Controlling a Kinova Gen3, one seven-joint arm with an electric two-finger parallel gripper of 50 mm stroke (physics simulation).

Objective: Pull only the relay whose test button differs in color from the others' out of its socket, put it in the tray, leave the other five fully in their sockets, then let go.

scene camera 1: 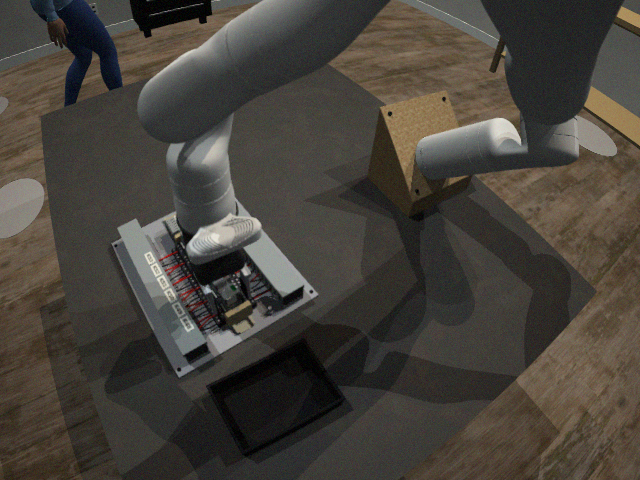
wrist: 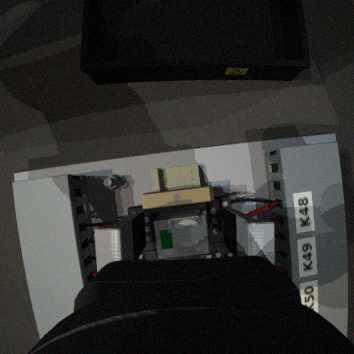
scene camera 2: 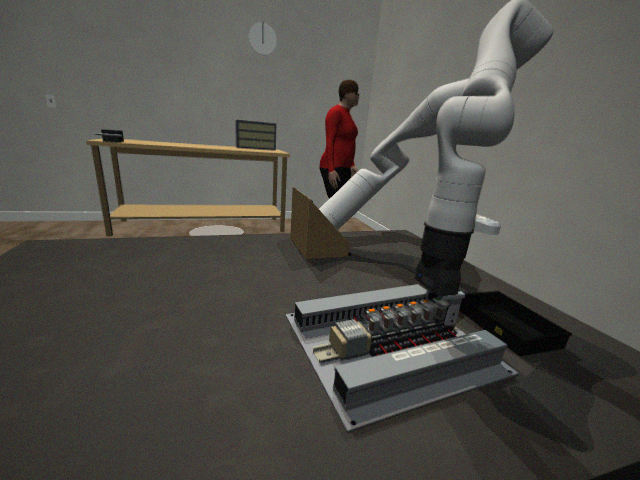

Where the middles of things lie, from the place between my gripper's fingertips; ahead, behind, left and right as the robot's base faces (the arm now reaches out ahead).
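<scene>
Beige end stop (wrist: 197,193): 1 cm behind my hand, 2 cm to the left of it, 1 cm below it. Relay panel (scene camera 1: 220,340): 2 cm ahead of my hand, 10 cm to the right of it, 4 cm below it. Going by their middles, the beige end stop is the nearest to my hand of the things named here.
</scene>
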